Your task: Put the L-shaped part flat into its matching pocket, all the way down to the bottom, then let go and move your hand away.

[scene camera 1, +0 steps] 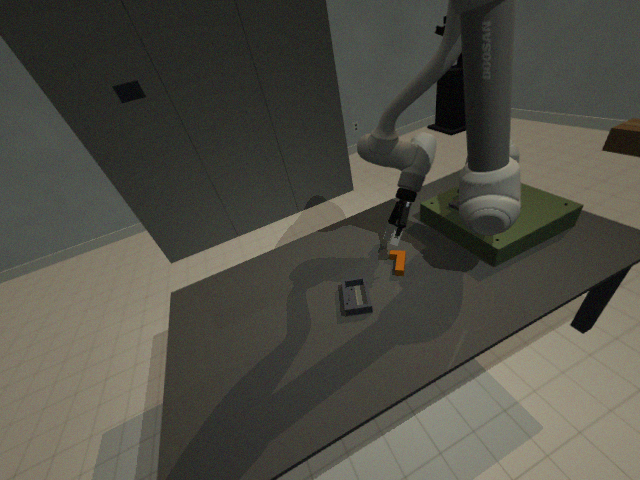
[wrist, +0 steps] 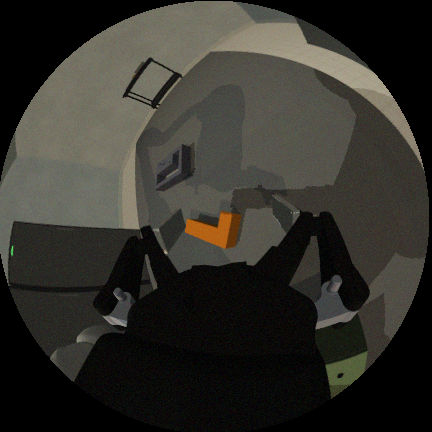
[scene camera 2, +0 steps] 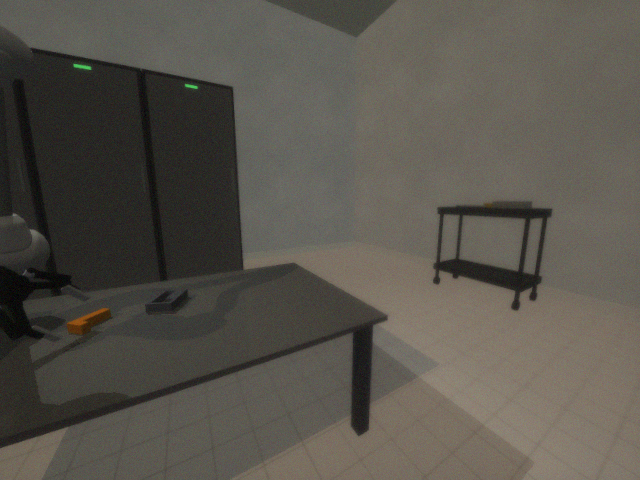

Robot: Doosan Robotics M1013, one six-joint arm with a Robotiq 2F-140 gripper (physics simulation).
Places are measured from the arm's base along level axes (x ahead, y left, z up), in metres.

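Pixels of known places: gripper, fingertip midpoint: [scene camera 1: 389, 242] [wrist: 226, 211] [scene camera 2: 74, 317].
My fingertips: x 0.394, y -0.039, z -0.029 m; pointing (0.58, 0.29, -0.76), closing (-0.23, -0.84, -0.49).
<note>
For each thing: its middle in the pictures, then the offset to it from my fingertips. Level surfaces: height alone.
- orange L-shaped part, body centre: [wrist: 209, 223] [scene camera 1: 396, 262] [scene camera 2: 93, 320] 0.014 m ahead, 0.072 m left, 0.047 m down
- table, its level: 0.062 m down
- grey block with the pocket, body centre: [wrist: 171, 169] [scene camera 1: 356, 295] [scene camera 2: 168, 300] 0.220 m ahead, 0.146 m left, 0.043 m down
The orange L-shaped part [scene camera 1: 400, 263] [scene camera 2: 95, 316] [wrist: 229, 231] lies on the table [scene camera 1: 232, 310] [wrist: 300, 145], apart from the grey block with the pocket [scene camera 1: 348, 300] [scene camera 2: 157, 308] [wrist: 186, 160]. The block sits farther out from the robot's base than the part. A lighter recess shows in its top. My gripper [scene camera 1: 389, 245] [scene camera 2: 62, 313] [wrist: 226, 211] is wide open and empty. In the wrist view the part shows between the two spread fingertips, nearer the left one. The fingers do not appear to touch it; their exact height above the table is hard to tell.
The green base plate [scene camera 1: 542, 217] [wrist: 347, 367] stands on the table behind the gripper, near the big arm link. Tall dark cabinets [scene camera 1: 206, 103] [scene camera 2: 87, 155] stand beyond the table. A black cart [scene camera 2: 491, 210] [wrist: 166, 90] stands away by the wall.
</note>
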